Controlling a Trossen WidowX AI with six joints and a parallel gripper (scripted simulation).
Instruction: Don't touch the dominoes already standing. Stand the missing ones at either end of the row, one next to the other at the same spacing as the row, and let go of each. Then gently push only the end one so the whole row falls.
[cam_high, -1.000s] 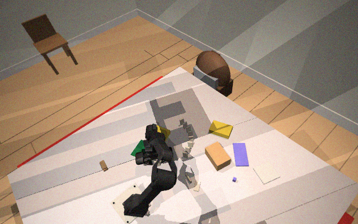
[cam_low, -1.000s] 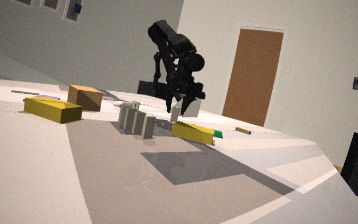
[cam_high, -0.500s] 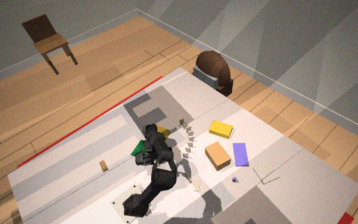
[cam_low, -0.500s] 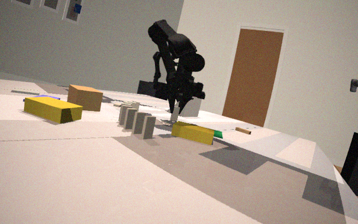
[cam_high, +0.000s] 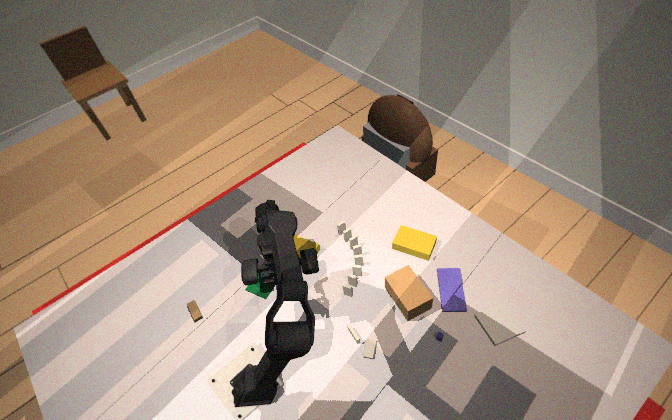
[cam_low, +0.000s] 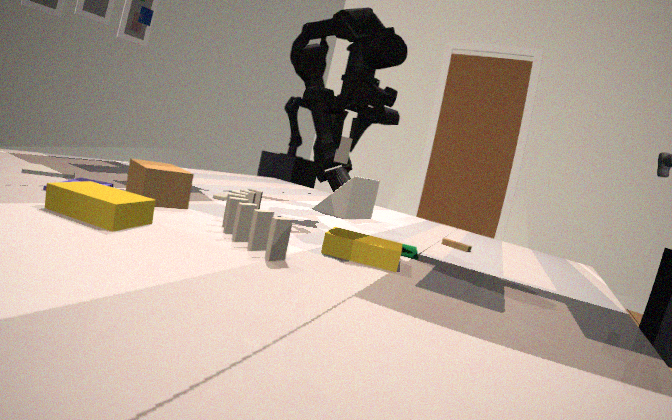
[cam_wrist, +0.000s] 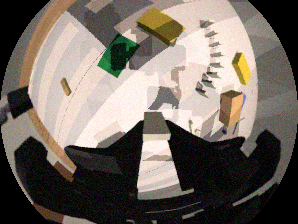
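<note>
My gripper tip is 250 mm short of the brown box, 200 mm to the left of it and 120 mm above it. Round my gripper tip: green flat piece 150 mm to the left, 150 mm below; small tan block 220 mm behind, 210 mm to the left, 140 mm below; tiny blue cube 340 mm to the right, 220 mm ahead, 140 mm below.
</note>
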